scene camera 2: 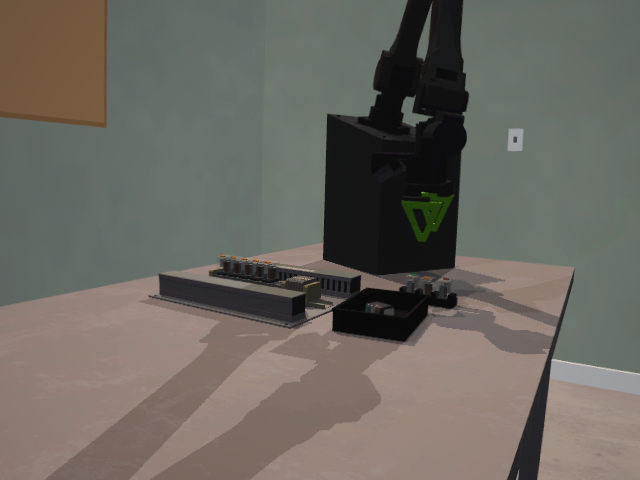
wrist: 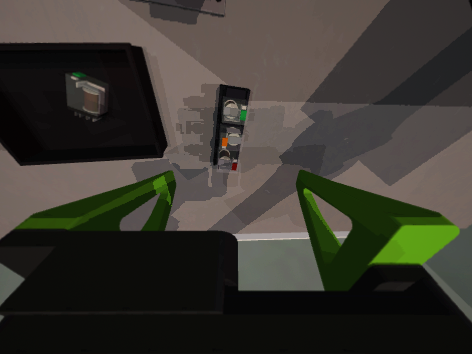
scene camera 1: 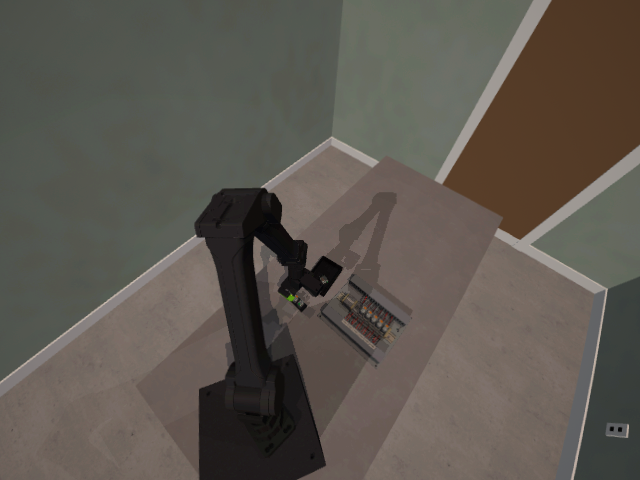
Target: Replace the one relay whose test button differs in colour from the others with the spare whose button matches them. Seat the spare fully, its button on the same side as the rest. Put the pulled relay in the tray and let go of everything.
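Where they show: gripper, fingertip midpoint: (scene camera 2: 427, 236) (wrist: 235, 177) (scene camera 1: 296, 291); arm's base, link origin: (scene camera 2: 383, 127) (scene camera 1: 267, 420).
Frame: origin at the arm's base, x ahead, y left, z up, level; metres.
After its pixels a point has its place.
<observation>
Relays with orange buttons (scene camera 1: 375, 317) @(x 0.492, y -0.003, z -0.293 m) (scene camera 2: 247, 267) @(x 0.498, y 0.008, z -0.307 m) stand in a row on the panel; individual sockets are too small to tell. The pulled relay (scene camera 1: 324, 279) @(x 0.466, y 0.273, z -0.338 m) (scene camera 2: 378, 308) @(x 0.482, y 0.285, z -0.339 m) (wrist: 87, 97) @(x 0.461, y 0.275, z -0.338 m), green-buttoned, lies on its side in the black tray (scene camera 2: 369, 328) @(x 0.555, y 0.314, z -0.350 m) (wrist: 154, 115) @(x 0.398, y 0.282, z -0.343 m). The black spare holder (scene camera 2: 448, 300) @(x 0.320, y 0.336, z -0.347 m) (wrist: 234, 92) @(x 0.311, y 0.239, z -0.339 m) bears three upright relays: green-buttoned (scene camera 2: 410, 284) @(x 0.322, y 0.260, z -0.329 m) (wrist: 230, 111) @(x 0.315, y 0.254, z -0.315 m), orange-buttoned (scene camera 2: 427, 287) @(x 0.320, y 0.293, z -0.330 m) (wrist: 233, 138) @(x 0.305, y 0.283, z -0.315 m) in the middle, red-buttoned (scene camera 2: 444, 288) @(x 0.317, y 0.326, z -0.327 m) (wrist: 225, 156) @(x 0.309, y 0.309, z -0.320 m). In the wrist view the orange button faces left, the others right. My gripper (scene camera 1: 291, 297) @(x 0.310, y 0.283, z -0.237 m) (scene camera 2: 428, 235) @(x 0.310, y 0.283, z -0.237 m) (wrist: 235, 177) @(x 0.310, y 0.283, z -0.237 m) is open and empty, above the holder.
The panel's grey wiring ducts (scene camera 1: 345, 329) (scene camera 2: 232, 298) flank the relay row. A terminal block (scene camera 2: 301, 289) @(x 0.497, y 0.139, z -0.329 m) stands at the row's end nearer the tray. The tray lies between the panel and the holder in scene camera 2's view. The arm's dark pedestal (scene camera 2: 351, 206) @(x 0.099, y -0.026, z -0.205 m) stands behind them.
</observation>
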